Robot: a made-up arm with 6 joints.
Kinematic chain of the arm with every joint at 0, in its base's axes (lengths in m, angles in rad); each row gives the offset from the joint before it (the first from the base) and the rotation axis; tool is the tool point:
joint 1: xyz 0 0 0.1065 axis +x
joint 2: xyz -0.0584 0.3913 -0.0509 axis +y
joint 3: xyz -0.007 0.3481 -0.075 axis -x
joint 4: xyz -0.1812 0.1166 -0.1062 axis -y
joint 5: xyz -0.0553 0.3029 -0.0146 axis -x
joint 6: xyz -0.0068 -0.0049 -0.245 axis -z
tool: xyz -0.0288 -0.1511 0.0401
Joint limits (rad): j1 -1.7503..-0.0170 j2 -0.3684..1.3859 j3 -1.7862..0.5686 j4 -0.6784..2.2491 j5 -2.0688..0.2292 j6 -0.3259..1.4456
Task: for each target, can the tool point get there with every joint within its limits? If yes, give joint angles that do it. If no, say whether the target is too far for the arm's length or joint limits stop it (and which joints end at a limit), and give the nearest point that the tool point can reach.
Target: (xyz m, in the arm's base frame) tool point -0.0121 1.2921 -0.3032
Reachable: yes | joints -0.6233 1.1103 -0.8976 -0.0138 -1.1995 1.1797
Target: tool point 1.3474 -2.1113 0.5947
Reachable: no: too far | nearest point 0.0846 -0.8388 -0.6497 | short by 2.182 m
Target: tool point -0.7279 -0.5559 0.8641
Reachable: no: joint limits stop it (at a limit: joint 1, joint 3, joint 4, joint 5, joint 6) | nearest point -0.4265 0.5233 0.4860 | short by 1.183 m
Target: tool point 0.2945 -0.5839 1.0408
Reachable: no: joint limits stop it (at a limit: joint 1, joint 3, joint 4, joint 5, joint 6) | nearest point 0.1366 0.5250 0.5857 | short by 1.209 m
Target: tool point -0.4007 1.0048 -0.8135
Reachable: yes | joints -0.7596 -0.0450 -0.8151 0.2950 -0.8581 1.1475
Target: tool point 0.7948 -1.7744 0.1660
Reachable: no: too far | nearest point 0.0639 -0.8568 -0.6491 | short by 1.429 m
